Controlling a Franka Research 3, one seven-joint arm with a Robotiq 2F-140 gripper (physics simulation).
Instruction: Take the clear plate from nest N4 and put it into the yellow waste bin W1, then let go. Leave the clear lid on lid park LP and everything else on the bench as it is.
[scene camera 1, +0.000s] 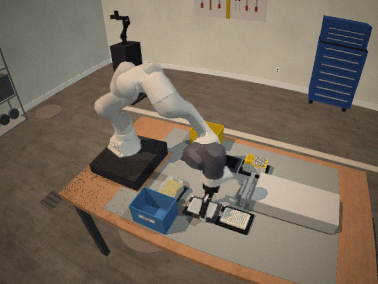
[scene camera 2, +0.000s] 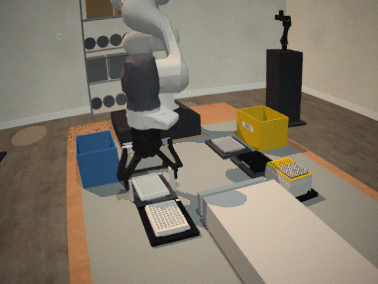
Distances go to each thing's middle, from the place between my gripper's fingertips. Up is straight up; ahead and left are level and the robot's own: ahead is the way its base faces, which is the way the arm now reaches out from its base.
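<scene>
The clear plate (scene camera 2: 150, 186) is 1 cm above my hand and 3 cm behind it; going by their middles, the clear plate is the nearest to my hand of the things named here. I find the white well plate (scene camera 2: 166, 218) 1 cm above my hand, 14 cm ahead of it and 2 cm to the left of it. The pale instrument (scene camera 2: 257, 224) is 3 cm above my hand, 35 cm ahead of it and 22 cm to the left of it, while the yellow-topped tip box (scene camera 2: 291, 176) is 4 cm above my hand, 39 cm to the left of it and 10 cm ahead of it.
</scene>
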